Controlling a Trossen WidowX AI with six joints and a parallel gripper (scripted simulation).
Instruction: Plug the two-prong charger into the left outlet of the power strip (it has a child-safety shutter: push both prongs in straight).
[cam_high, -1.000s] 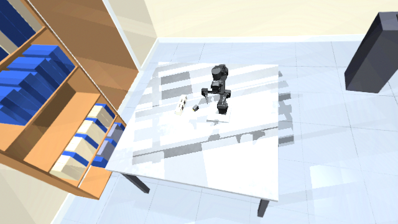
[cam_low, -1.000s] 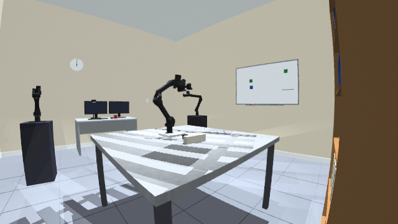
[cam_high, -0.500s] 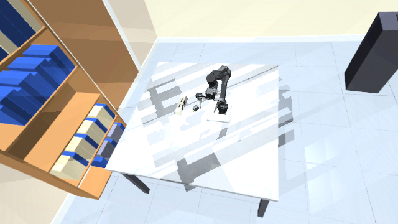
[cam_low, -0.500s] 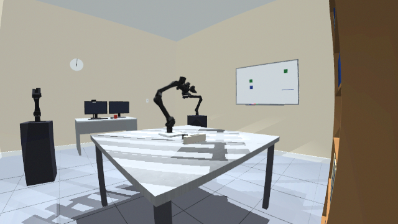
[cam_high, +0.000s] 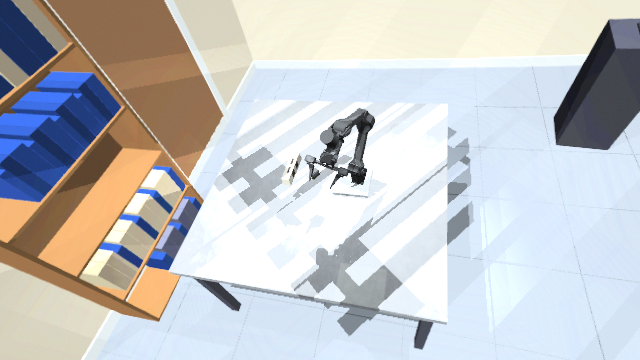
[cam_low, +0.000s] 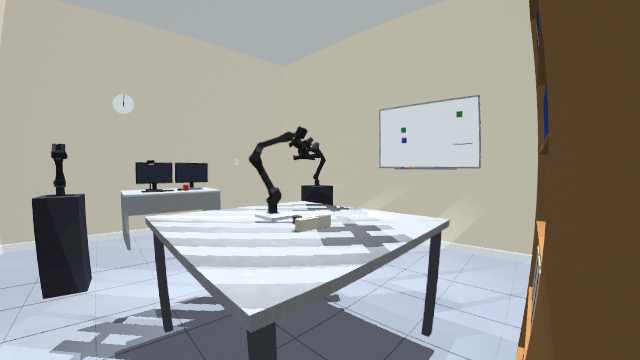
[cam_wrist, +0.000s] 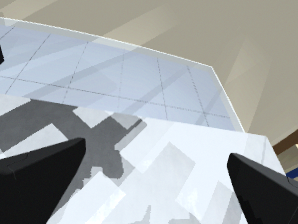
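Right now my gripper tip is 19 cm short of the black two-prong charger, 29 cm to the left of it and 35 cm above it.
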